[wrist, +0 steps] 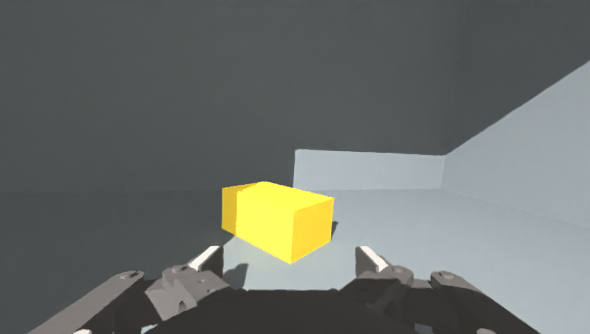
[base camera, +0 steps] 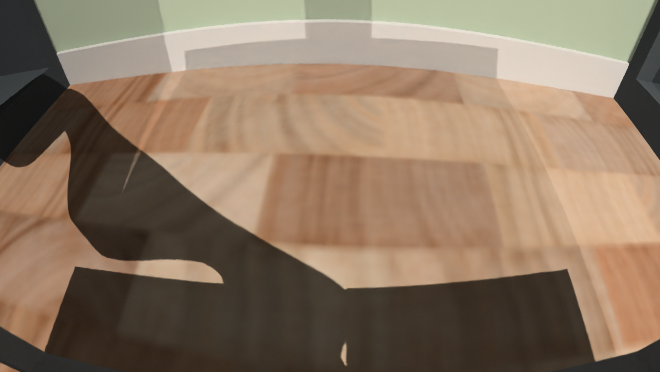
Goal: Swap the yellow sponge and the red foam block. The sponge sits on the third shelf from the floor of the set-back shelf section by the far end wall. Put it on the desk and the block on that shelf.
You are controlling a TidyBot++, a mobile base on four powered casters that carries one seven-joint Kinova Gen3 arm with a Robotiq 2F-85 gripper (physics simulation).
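Places are measured from the arm's base along level axes (x ahead, y left, z up), in millimetres.
Pixels of known places: gripper, fingertip midpoint: (wrist: 289,261).
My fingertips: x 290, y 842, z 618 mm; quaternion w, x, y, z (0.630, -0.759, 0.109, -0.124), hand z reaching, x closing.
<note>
Behind a point stands the place of what it marks.
The yellow sponge (wrist: 285,220) {x 300, y 885, z 629 mm} lies on a grey shelf board (wrist: 410,250) {x 426, y 873, z 594 mm} in the wrist view, near the middle. It is turned at an angle, with one corner toward the gripper. My gripper (wrist: 289,261) {x 290, y 842, z 618 mm} is open and empty. Its fingertips stand apart at the lower left and lower right, and the sponge is ahead of them, between their lines. The red foam block and the desk do not show in either view.
A dark back panel (wrist: 225,90) {x 263, y 1135, z 768 mm} stands behind the sponge, and a side panel (wrist: 540,145) {x 746, y 940, z 706 mm} stands at the right. In the base view, a green wall (base camera: 240,15) {x 751, y 176, z -291 mm} with a white baseboard (base camera: 550,65) {x 703, y -422, z -346 mm} is ahead, with dark furniture (base camera: 25,30) {x 730, y 673, z -221 mm} (base camera: 645,100) {x 600, y -614, z -338 mm} at both sides.
</note>
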